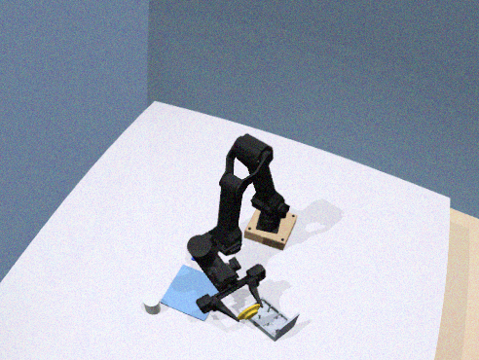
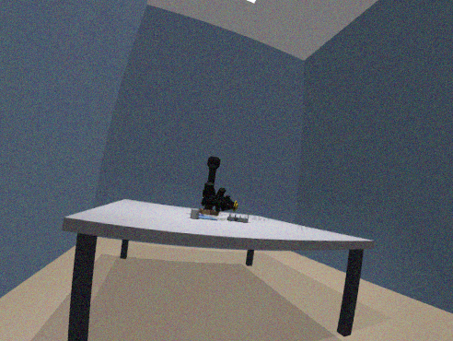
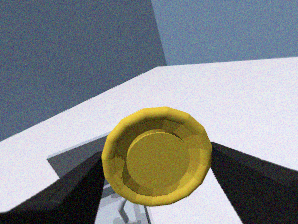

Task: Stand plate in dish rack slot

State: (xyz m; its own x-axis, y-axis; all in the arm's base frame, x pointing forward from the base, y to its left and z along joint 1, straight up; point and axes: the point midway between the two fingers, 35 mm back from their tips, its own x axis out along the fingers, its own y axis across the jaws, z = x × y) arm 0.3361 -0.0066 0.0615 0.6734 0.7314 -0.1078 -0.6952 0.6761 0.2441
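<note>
The grey dish rack lies 7 cm below my gripper tip, 5 cm to the left of it and 4 cm behind it. The rest, counted from my gripper tip: yellow plate: right at my gripper tip; then blue spoon: 19 cm behind, 15 cm to the right, 9 cm below; then blue mat: 17 cm to the right, 9 cm below, 8 cm behind.
</note>
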